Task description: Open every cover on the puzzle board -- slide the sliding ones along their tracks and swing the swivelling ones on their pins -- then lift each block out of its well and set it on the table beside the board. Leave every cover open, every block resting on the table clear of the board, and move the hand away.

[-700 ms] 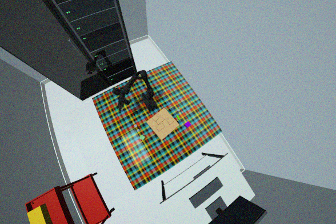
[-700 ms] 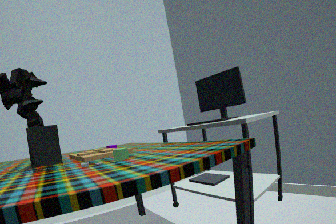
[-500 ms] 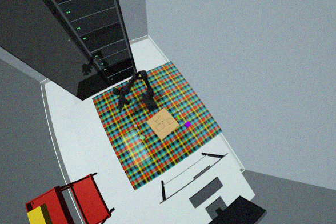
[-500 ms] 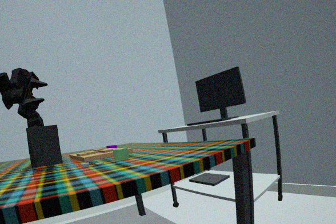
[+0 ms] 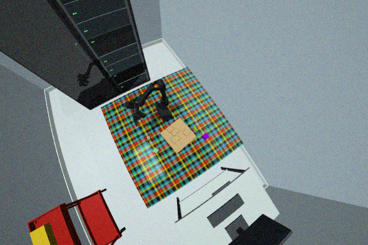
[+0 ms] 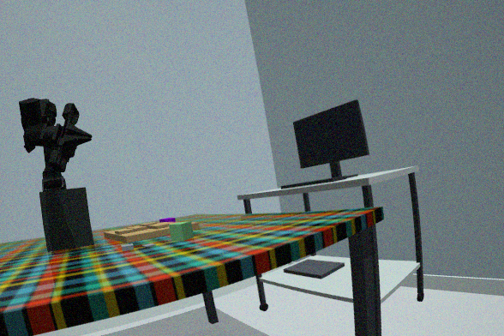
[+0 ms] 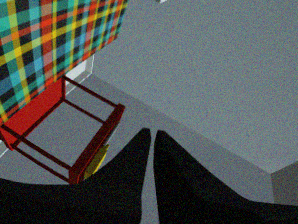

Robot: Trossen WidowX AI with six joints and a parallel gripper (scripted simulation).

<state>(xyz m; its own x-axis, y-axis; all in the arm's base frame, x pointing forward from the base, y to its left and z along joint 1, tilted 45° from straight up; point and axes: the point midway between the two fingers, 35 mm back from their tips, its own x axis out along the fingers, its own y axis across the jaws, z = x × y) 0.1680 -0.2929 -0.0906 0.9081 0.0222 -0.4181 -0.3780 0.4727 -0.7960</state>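
My gripper tip is now 56 cm to the right of the bright green block, 30 cm above it and 16 cm short of it. Also, from my gripper tip: purple block: 64 cm to the left, 30 cm below, 30 cm ahead; grey piece: 30 cm below, 6 cm ahead, 3 cm to the left; pale green block: 29 cm below, 23 cm ahead, 6 cm to the left.
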